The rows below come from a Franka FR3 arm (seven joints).
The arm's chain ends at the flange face. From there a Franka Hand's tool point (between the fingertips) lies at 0.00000 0.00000 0.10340 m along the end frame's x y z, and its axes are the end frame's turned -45 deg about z.
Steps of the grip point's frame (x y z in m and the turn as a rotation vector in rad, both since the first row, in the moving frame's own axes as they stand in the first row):
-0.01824, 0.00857, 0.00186, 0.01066, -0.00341, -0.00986
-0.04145, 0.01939, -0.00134, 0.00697, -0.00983, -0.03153
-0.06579, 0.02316, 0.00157, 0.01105, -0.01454, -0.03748
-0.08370, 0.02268, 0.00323, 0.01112, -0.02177, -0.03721
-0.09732, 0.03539, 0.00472, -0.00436, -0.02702, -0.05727
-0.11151, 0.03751, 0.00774, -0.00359, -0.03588, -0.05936
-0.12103, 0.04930, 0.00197, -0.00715, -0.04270, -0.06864
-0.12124, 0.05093, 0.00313, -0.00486, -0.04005, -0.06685
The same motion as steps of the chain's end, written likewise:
-0.00581, 0.01948, 0.00187, 0.00513, -0.00995, -0.00986
-0.01437, 0.04279, -0.00133, -0.00202, -0.01188, -0.03153
-0.02828, 0.06261, 0.00159, -0.00247, -0.01809, -0.03748
-0.04076, 0.07440, 0.00326, -0.00753, -0.02326, -0.03721
-0.04220, 0.09150, 0.00476, -0.02219, -0.01602, -0.05727
-0.05005, 0.10242, 0.00781, -0.02791, -0.02283, -0.05936
-0.04825, 0.11671, 0.00207, -0.03525, -0.02514, -0.06864
-0.04726, 0.11838, 0.00321, -0.03176, -0.02488, -0.06685

